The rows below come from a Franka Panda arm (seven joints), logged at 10 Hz.
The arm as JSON. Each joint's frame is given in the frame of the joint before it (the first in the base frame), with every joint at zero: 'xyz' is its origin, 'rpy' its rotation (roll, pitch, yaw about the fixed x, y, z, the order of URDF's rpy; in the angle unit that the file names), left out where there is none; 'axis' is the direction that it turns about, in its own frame. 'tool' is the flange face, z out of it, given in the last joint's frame.
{
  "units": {
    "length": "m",
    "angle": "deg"
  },
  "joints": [
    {
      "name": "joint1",
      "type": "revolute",
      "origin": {
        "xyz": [
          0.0,
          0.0,
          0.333
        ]
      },
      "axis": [
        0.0,
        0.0,
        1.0
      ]
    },
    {
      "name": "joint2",
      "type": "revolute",
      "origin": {
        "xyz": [
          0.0,
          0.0,
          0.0
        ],
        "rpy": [
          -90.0,
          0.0,
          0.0
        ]
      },
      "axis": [
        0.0,
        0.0,
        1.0
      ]
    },
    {
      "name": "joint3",
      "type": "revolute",
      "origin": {
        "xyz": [
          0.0,
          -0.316,
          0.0
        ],
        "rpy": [
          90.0,
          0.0,
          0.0
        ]
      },
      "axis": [
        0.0,
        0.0,
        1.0
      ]
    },
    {
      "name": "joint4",
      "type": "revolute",
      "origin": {
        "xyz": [
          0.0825,
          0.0,
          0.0
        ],
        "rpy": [
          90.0,
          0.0,
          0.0
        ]
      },
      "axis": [
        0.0,
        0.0,
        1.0
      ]
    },
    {
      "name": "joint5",
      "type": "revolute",
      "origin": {
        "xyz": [
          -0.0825,
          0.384,
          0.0
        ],
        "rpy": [
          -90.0,
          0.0,
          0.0
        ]
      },
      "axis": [
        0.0,
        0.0,
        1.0
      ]
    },
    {
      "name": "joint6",
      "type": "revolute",
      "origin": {
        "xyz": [
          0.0,
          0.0,
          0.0
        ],
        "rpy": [
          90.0,
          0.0,
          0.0
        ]
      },
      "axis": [
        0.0,
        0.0,
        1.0
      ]
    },
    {
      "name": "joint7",
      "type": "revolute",
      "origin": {
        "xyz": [
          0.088,
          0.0,
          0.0
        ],
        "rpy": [
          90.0,
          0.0,
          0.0
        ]
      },
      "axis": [
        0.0,
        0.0,
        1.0
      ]
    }
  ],
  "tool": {
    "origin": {
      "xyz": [
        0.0,
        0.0,
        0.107
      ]
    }
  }
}
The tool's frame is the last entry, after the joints.
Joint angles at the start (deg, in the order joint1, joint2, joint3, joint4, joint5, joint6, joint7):
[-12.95 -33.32 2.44 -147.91 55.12 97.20 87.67]
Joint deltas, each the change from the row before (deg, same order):
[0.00 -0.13 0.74 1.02 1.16 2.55 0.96]
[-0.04 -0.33 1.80 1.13 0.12 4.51 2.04]
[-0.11 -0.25 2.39 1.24 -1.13 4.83 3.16]
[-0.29 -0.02 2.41 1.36 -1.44 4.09 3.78]
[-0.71 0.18 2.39 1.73 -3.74 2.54 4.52]
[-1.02 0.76 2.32 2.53 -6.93 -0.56 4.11]
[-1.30 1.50 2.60 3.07 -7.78 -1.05 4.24]
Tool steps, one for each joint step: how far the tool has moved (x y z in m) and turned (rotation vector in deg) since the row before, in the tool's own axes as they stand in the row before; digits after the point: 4 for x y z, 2 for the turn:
[-0.0114 -0.0035 -0.0051 2.89 -0.61 -0.12]
[-0.0145 -0.0041 -0.0032 4.53 1.01 0.06]
[-0.0157 -0.0029 -0.0009 4.72 2.20 0.43]
[-0.0158 -0.0018 -0.0005 4.16 2.02 0.94]
[-0.0144 -0.0006 -0.0014 3.48 3.67 0.77]
[-0.0128 0.0007 -0.0005 1.76 6.54 -0.96]
[-0.0130 -0.0021 -0.0001 1.96 7.35 -0.95]

